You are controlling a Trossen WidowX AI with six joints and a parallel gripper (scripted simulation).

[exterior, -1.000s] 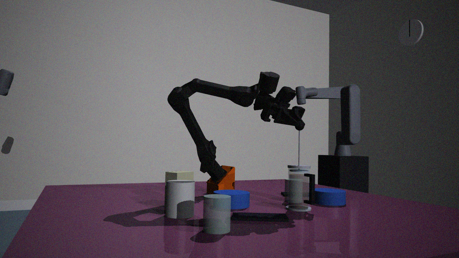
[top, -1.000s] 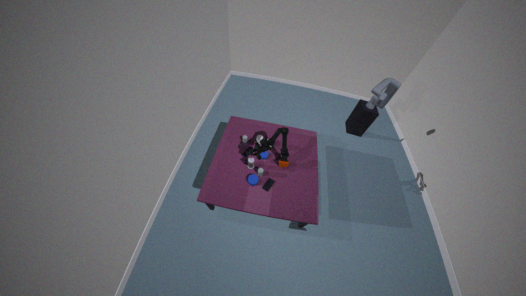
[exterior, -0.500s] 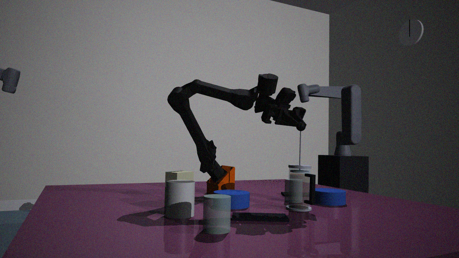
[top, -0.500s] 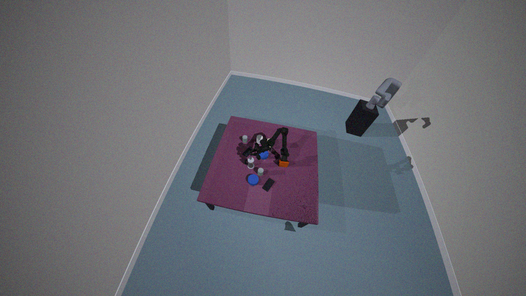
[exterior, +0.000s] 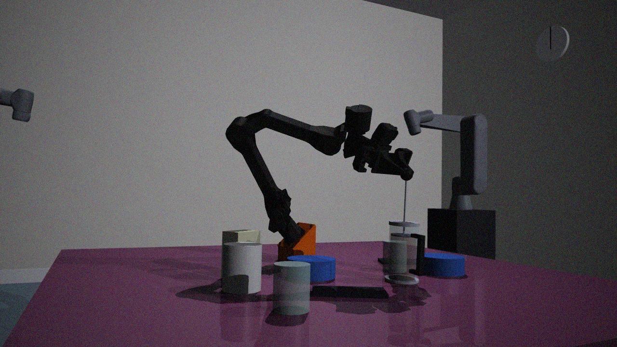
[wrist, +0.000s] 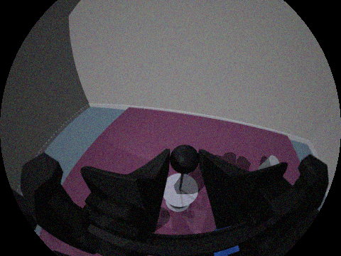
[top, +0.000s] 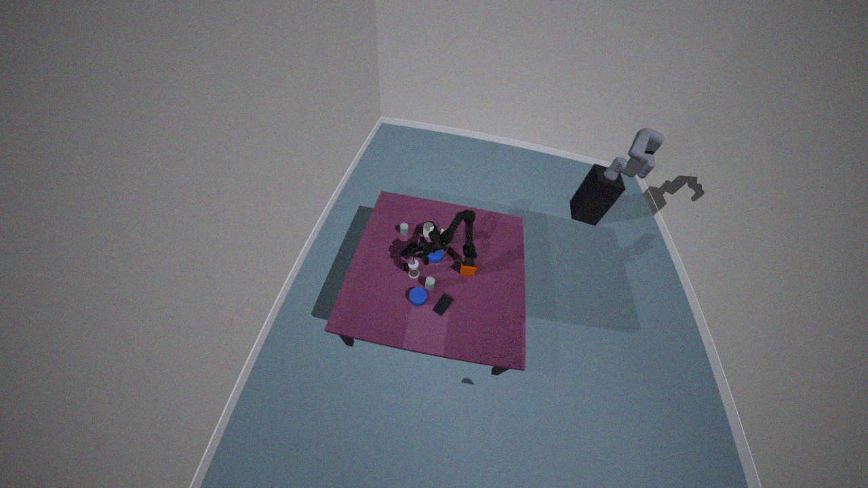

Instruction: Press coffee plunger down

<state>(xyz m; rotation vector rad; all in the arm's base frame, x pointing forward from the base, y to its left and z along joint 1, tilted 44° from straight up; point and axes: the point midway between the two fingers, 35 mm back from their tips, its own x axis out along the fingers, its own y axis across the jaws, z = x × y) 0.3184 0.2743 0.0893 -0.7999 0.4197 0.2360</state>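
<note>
The glass coffee press is 13 cm below my gripper tip. Also, from my gripper tip: white cylinder: 2 cm behind, 39 cm to the right, 21 cm below; then cream box: 16 cm behind, 36 cm to the right, 20 cm below.
</note>
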